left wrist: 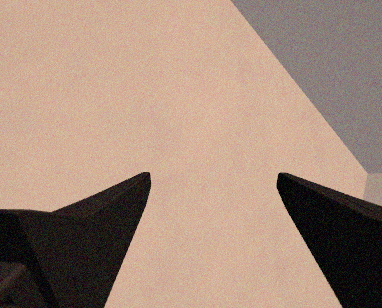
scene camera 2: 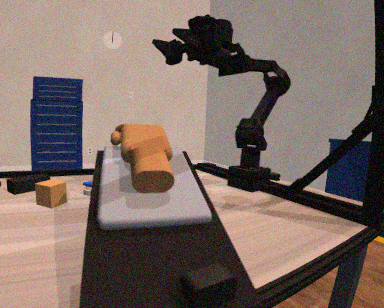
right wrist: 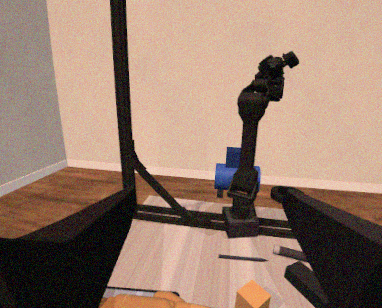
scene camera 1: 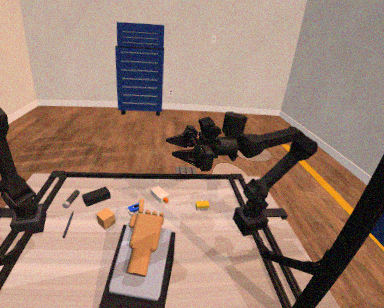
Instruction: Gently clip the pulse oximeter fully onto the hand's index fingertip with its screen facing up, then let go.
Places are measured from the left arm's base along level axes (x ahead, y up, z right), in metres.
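Pixels of known places: left gripper, fingertip midpoint: [left wrist: 212, 178]; right gripper, fingertip midpoint: [scene camera 2: 162, 36] [right wrist: 210, 196] [scene camera 1: 168, 146]; left arm's base at its link origin: [right wrist: 240, 213] [scene camera 1: 27, 213]; right arm's base at its link origin: [scene camera 2: 250, 167] [scene camera 1: 251, 213].
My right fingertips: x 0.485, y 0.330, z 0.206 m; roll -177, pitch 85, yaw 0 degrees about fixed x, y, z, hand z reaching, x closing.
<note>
Ahead of a thing's pixels: the offset from my right fingertips to its top centre. "*": to the spot under its first point.
The pulse oximeter {dz -0.176, dx -0.079, dy -0.355 m} [scene camera 1: 133, 208] [scene camera 2: 87, 185], blue with a white lower part, lies on the table beside the index fingertip, apart from both grippers. The orange-brown hand [scene camera 1: 145, 235] [scene camera 2: 146, 142] [right wrist: 150, 301] rests on a pale pad {* dz +0.204, dx -0.145, dy -0.305 m} [scene camera 1: 135, 289] [scene camera 2: 155, 218]; its index finger [scene camera 1: 141, 206] extends toward the back. My right gripper [scene camera 1: 170, 147] [scene camera 2: 164, 36] [right wrist: 210, 196] is open and empty, high above the table's back part. My left gripper [left wrist: 212, 178] is open and empty in the left wrist view, facing a wall. The oximeter's screen is too small to make out.
An orange cube {dz -0.145, dx -0.200, dy -0.339 m} [scene camera 1: 106, 218] [scene camera 2: 51, 193] [right wrist: 252, 295], black box {dz -0.302, dx -0.230, dy -0.354 m} [scene camera 1: 96, 196] [scene camera 2: 27, 184], grey cylinder {dz -0.317, dx -0.338, dy -0.362 m} [scene camera 1: 71, 198] and dark pen {dz -0.176, dx -0.343, dy -0.380 m} [scene camera 1: 68, 224] [right wrist: 243, 258] lie left of the hand. A white block {dz -0.240, dx +0.048, dy -0.361 m} [scene camera 1: 159, 193] with an orange end and a yellow block {dz -0.121, dx +0.203, dy -0.356 m} [scene camera 1: 202, 204] lie behind it.
</note>
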